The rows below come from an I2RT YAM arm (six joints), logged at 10 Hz.
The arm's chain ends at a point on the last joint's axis. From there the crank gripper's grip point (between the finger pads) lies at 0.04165 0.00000 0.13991 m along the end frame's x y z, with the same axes.
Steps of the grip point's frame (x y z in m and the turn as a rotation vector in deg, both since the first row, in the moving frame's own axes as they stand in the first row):
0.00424 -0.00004 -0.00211 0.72 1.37 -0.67
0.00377 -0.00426 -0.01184 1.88 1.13 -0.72
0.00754 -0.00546 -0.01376 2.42 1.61 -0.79
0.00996 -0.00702 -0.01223 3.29 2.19 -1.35
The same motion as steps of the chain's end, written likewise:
0.00092 0.00222 -0.00106 0.72 1.37 -0.67
0.00105 0.00086 -0.01091 1.88 1.13 -0.72
0.00367 0.00102 -0.01240 2.42 1.61 -0.79
0.00475 0.00200 -0.01028 3.29 2.19 -1.35

